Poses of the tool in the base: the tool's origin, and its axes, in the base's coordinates. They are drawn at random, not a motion.
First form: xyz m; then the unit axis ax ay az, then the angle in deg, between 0 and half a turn.
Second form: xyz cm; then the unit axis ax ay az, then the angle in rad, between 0 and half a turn. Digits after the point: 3 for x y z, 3 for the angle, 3 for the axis.
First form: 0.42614 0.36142 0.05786 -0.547 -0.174 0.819 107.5
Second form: 42.614 36.142 5.786 -0.547 -0.174 0.819 1.876
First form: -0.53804 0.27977 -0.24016 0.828 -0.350 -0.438 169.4
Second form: -53.804 27.977 -24.016 0.828 -0.350 -0.438 2.957
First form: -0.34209 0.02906 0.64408 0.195 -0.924 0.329 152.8
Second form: -34.209 2.906 64.408 0.195 -0.924 0.329 2.667
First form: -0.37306 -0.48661 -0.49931 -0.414 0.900 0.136 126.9
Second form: -37.306 -48.661 -49.931 -0.414 0.900 0.136 2.215
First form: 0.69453 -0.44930 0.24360 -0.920 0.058 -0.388 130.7
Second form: 69.453 -44.930 24.360 -0.920 0.058 -0.388 2.281
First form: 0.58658 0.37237 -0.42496 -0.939 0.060 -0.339 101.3
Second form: 58.658 37.237 -42.496 -0.939 0.060 -0.339 1.768
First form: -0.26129 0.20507 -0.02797 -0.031 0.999 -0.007 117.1
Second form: -26.129 20.507 -2.797 -0.031 0.999 -0.007 2.044
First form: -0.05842 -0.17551 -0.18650 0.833 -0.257 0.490 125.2
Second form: -5.842 -17.551 -18.650 0.833 -0.257 0.490 2.185
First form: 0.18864 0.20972 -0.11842 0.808 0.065 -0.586 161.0
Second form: 18.864 20.972 -11.842 0.808 0.065 -0.586 2.810
